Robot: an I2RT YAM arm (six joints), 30 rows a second.
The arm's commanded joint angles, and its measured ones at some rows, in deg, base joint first. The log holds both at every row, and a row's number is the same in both.
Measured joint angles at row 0:
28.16 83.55 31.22 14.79 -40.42 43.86
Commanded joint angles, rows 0 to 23:
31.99 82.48 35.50 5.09 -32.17 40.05
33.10 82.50 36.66 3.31 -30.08 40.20
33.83 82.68 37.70 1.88 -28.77 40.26
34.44 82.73 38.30 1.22 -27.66 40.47
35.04 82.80 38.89 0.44 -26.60 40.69
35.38 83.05 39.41 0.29 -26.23 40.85
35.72 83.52 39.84 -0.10 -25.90 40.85
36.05 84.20 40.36 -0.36 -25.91 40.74
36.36 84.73 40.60 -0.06 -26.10 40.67
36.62 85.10 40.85 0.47 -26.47 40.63
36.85 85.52 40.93 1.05 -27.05 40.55
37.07 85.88 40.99 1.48 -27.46 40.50
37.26 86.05 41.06 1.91 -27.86 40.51
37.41 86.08 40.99 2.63 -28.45 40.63
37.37 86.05 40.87 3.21 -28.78 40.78
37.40 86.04 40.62 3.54 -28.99 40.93
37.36 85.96 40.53 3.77 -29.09 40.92
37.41 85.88 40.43 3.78 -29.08 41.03
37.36 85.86 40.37 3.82 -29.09 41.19
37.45 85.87 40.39 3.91 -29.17 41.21
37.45 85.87 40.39 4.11 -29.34 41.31
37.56 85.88 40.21 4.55 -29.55 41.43
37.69 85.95 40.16 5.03 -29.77 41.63
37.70 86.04 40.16 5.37 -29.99 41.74
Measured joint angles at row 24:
37.45 85.82 40.25 1.98 -28.93 41.12
